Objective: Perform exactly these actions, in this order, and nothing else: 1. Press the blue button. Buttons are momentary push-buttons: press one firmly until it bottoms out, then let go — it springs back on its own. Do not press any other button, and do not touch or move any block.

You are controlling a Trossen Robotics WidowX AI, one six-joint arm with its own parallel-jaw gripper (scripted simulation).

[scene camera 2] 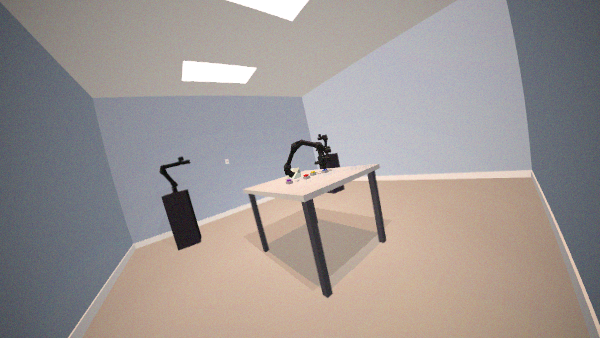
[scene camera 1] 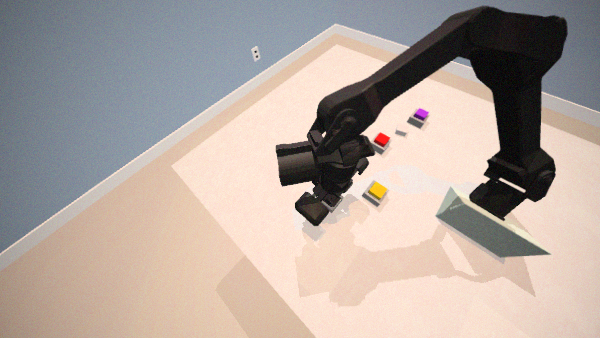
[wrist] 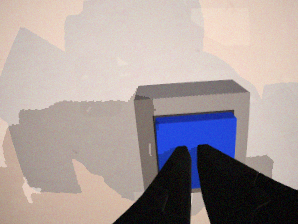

Path:
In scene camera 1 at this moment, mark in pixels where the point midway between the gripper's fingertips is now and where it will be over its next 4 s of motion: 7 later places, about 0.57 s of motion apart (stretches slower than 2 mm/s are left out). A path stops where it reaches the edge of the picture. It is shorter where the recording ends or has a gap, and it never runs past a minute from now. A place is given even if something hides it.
My gripper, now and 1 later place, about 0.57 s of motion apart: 330,197; 344,192

